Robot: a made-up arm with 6 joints.
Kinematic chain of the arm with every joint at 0, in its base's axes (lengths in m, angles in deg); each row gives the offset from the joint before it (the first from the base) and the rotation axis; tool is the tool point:
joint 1: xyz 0 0 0.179 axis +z
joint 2: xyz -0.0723 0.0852 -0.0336 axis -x
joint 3: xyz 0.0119 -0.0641 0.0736 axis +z
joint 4: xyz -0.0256 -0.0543 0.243 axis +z
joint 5: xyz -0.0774 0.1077 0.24 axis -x
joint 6: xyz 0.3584 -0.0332 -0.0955 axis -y
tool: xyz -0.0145 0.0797 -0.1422
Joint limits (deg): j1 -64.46..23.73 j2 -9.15..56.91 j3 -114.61..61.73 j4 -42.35..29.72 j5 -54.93..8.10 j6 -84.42..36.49
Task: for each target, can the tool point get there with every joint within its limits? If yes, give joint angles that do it. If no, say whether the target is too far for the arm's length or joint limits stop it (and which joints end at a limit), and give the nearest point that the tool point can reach.
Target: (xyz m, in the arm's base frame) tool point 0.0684 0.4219 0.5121
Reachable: yes | joints 10.91 49.69 -70.91 9.55 -37.41 -68.52
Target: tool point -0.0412 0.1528 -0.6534
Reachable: no: joint limits stop it (at a limit: joint 2, joint 3) | nearest point -0.1349 0.5003 0.1006 | short by 0.835 m
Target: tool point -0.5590 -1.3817 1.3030
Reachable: no: too far | nearest point -0.1856 -0.4588 0.5818 | short by 1.229 m
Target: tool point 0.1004 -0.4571 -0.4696
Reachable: no: joint limits stop it (at a limit: joint 1, joint 2, joint 4, joint 5) | nearest point 0.0747 -0.3672 0.3958 | short by 0.870 m
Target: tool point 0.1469 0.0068 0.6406
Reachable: yes | joints 8.60 14.58 -75.92 -14.35 -42.87 -46.34
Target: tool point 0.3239 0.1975 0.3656
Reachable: yes | joints -35.24 47.98 -33.08 14.87 -7.97 -21.58
